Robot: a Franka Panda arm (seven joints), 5 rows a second.
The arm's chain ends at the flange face. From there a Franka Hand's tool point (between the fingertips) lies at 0.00 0.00 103.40 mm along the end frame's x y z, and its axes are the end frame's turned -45 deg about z.
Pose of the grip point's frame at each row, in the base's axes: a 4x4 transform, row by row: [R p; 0 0 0 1], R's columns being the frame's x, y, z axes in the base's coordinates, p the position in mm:
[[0.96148 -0.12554 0.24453 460.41], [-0.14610 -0.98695 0.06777 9.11], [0.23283 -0.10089 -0.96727 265.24], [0 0 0 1]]
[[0.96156 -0.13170 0.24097 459.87], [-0.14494 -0.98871 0.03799 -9.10], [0.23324 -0.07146 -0.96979 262.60], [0 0 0 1]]
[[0.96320 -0.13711 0.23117 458.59], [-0.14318 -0.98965 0.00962 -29.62], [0.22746 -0.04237 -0.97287 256.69], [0 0 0 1]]
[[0.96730 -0.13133 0.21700 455.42], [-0.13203 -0.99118 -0.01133 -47.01], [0.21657 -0.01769 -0.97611 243.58], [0 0 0 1]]
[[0.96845 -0.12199 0.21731 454.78], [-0.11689 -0.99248 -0.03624 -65.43], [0.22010 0.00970 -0.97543 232.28], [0 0 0 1]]
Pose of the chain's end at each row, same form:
[[0.59110 -0.76864 0.24453 435.13], [-0.80119 -0.59457 0.06777 2.10], [0.09330 -0.23598 -0.96727 365.26], [0 0 0 1]]
[[0.58680 -0.77305 0.24097 434.95], [-0.80161 -0.59664 0.03799 -13.03], [0.11440 -0.21546 -0.96979 362.88], [0 0 0 1]]
[[0.58413 -0.77804 0.23117 434.69], [-0.80103 -0.59854 0.00962 -30.61], [0.13088 -0.19080 -0.97287 357.28], [0 0 0 1]]
[[0.59112 -0.77685 0.21700 432.98], [-0.79423 -0.60751 -0.01133 -45.84], [0.14063 -0.16565 -0.97611 344.51], [0 0 0 1]]
[[0.59854 -0.77106 0.21731 432.31], [-0.78444 -0.61914 -0.03624 -61.68], [0.16249 -0.14878 -0.97543 333.14], [0 0 0 1]]

